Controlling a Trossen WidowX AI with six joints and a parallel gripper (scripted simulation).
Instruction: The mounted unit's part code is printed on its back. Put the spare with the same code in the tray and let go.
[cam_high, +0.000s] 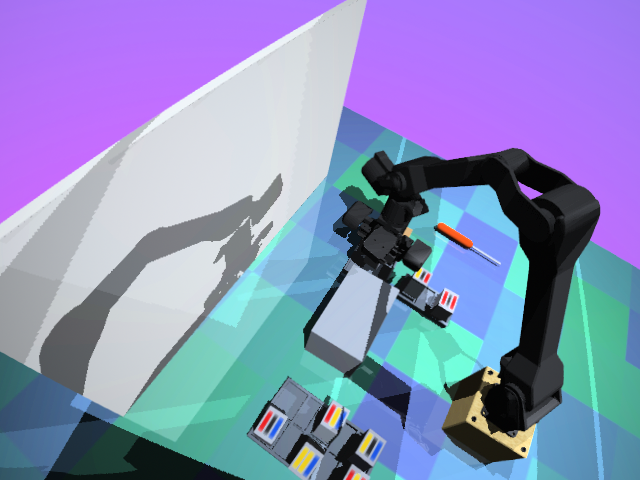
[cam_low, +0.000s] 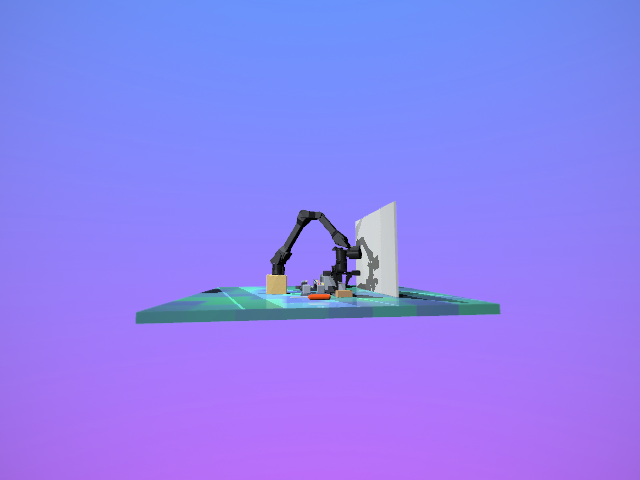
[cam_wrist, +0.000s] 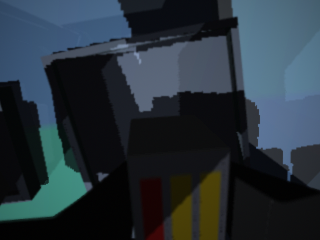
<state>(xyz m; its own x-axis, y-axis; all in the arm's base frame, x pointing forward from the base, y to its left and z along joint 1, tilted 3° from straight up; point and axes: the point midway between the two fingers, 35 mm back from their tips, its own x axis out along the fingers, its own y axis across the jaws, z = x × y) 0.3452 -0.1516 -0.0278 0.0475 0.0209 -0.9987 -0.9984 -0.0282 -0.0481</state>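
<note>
Right now the grey spare is 2 cm above my gripper tip. Round my gripper tip: tray: 2 cm below; white wall panel: 20 cm ahead, 21 cm to the left, 20 cm above; mounted unit: 5 cm behind, 18 cm to the left, 3 cm above.
</note>
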